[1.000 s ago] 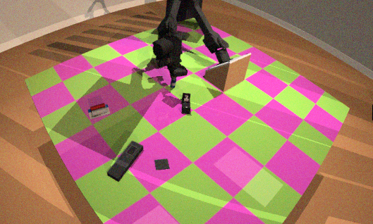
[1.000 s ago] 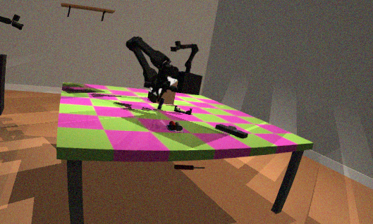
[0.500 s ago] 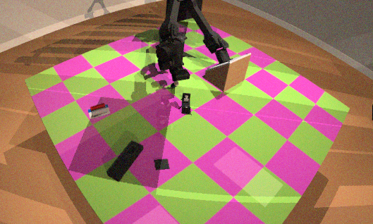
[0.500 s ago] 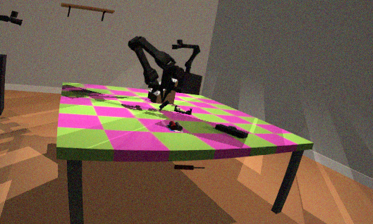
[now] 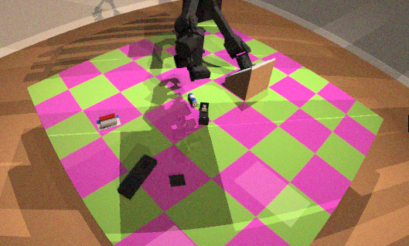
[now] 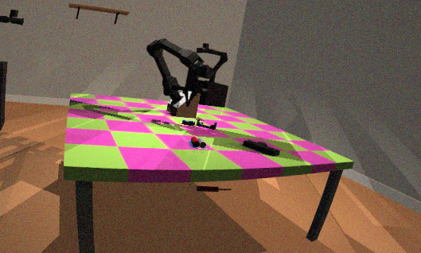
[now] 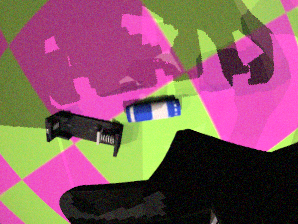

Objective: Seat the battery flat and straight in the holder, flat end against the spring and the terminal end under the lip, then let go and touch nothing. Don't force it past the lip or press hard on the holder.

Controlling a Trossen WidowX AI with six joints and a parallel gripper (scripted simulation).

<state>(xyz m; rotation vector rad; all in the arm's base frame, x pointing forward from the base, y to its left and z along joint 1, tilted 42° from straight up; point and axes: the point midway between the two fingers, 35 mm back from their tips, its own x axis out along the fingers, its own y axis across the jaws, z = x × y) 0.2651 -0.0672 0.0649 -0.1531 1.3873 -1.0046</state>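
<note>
Right now my gripper tip is 10 mm short of the battery, 20 mm to the right of it and 80 mm above it. Also, from my gripper tip: black battery door (330 mm ahead, 230 mm to the left, 90 mm below); black remote control (410 mm ahead, 130 mm to the left, 70 mm below); screwdriver (350 mm ahead, 20 mm to the right, 280 mm below).
</note>
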